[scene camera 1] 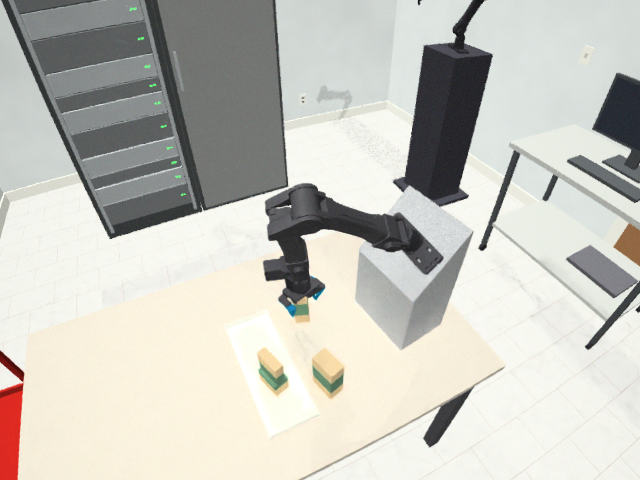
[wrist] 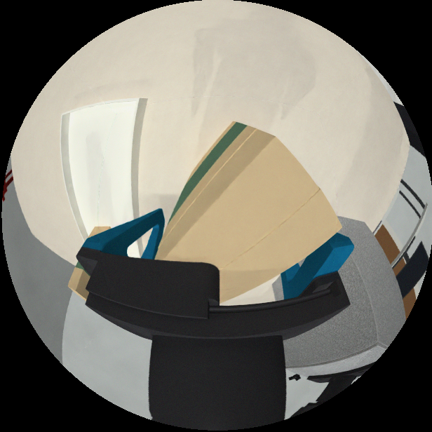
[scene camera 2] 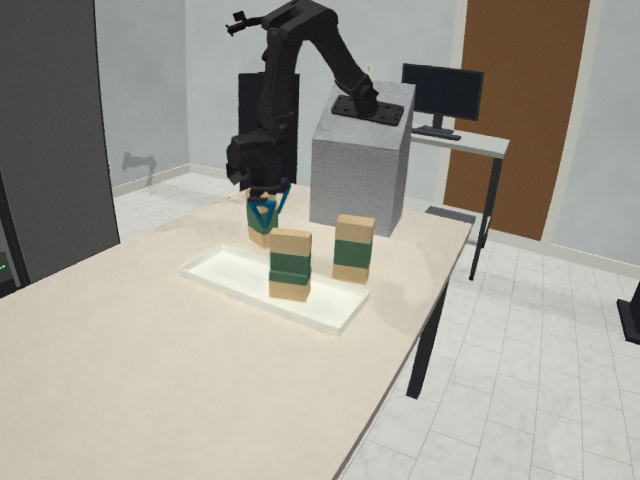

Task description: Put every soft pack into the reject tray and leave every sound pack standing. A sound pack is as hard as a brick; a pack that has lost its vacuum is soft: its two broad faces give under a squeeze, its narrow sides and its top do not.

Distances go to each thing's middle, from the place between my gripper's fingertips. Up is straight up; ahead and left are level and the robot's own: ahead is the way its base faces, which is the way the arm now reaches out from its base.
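There is the white reject tray [scene camera 2: 331,306], and my hand is 60 mm above it. My hand is also 170 mm short of the tray, and 120 mm to the right of it.
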